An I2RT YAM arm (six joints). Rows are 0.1 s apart.
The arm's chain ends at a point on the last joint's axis. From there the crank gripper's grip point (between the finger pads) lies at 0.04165 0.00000 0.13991 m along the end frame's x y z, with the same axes.
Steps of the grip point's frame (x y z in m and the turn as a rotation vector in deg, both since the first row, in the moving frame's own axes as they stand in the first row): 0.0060 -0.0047 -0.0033 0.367 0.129 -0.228; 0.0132 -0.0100 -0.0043 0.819 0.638 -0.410; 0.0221 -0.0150 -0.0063 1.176 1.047 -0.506; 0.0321 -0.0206 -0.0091 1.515 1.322 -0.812; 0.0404 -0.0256 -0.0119 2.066 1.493 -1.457
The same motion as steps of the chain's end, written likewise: 0.0057 -0.0036 -0.0032 0.367 0.129 -0.228; 0.0117 -0.0077 -0.0038 0.819 0.638 -0.410; 0.0196 -0.0118 -0.0055 1.176 1.047 -0.506; 0.0289 -0.0163 -0.0080 1.515 1.322 -0.812; 0.0368 -0.0195 -0.0107 2.066 1.493 -1.457
